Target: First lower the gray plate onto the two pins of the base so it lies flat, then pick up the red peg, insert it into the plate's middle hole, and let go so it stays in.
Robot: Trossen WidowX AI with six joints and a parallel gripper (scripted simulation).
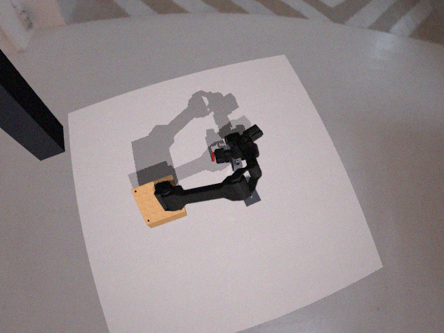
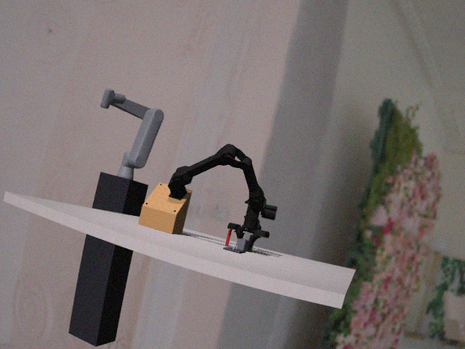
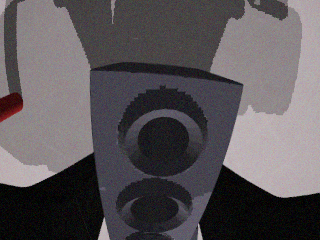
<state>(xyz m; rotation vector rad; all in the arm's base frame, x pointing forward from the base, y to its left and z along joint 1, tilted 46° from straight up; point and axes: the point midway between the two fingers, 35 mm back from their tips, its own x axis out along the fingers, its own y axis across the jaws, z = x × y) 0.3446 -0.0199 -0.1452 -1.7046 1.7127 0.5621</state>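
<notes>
The dark base lies 15 cm to the right of my gripper tip and 1 cm ahead of it. The rest, counted from my gripper tip: red peg: 10 cm behind, 4 cm to the left, 3 cm above; then gray plate: 3 cm above.
</notes>
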